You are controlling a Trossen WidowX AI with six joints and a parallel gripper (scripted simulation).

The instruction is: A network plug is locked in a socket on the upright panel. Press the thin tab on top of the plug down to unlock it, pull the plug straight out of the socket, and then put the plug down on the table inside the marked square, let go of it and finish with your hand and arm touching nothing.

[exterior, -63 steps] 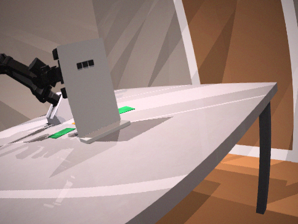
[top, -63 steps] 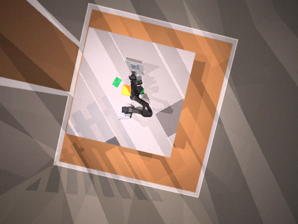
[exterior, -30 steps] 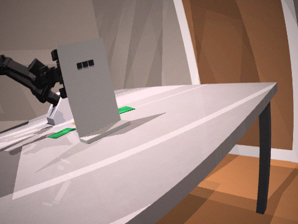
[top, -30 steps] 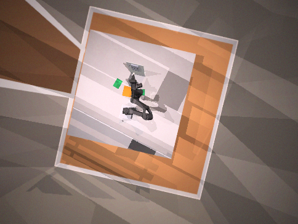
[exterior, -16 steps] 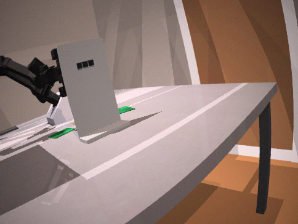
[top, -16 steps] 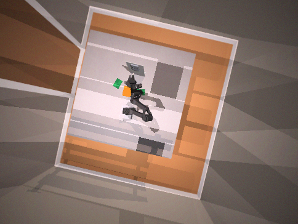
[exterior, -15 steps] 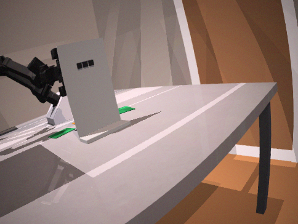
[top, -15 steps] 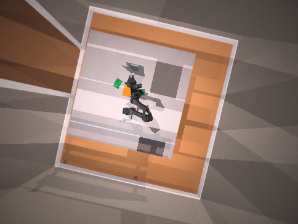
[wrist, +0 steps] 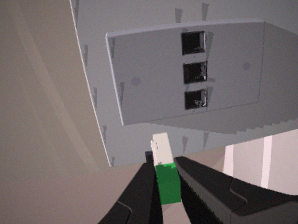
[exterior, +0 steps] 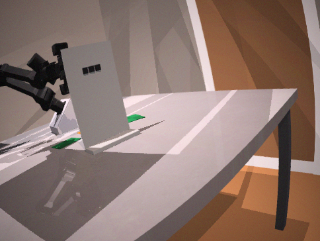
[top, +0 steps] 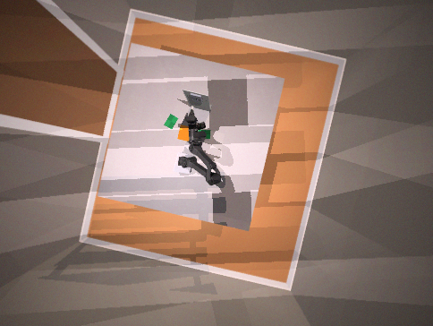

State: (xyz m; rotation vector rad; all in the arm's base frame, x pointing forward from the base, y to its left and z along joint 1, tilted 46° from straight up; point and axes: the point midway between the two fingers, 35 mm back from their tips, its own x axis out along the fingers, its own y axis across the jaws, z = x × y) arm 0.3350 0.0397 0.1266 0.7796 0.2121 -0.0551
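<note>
Right now the orange square is 12 cm behind my gripper tip, 8 cm to the left of it and 26 cm below it. Also, from my gripper tip: network plug: right at my gripper tip; then grey upright panel: 10 cm ahead, 1 cm to the right, 13 cm below.
</note>
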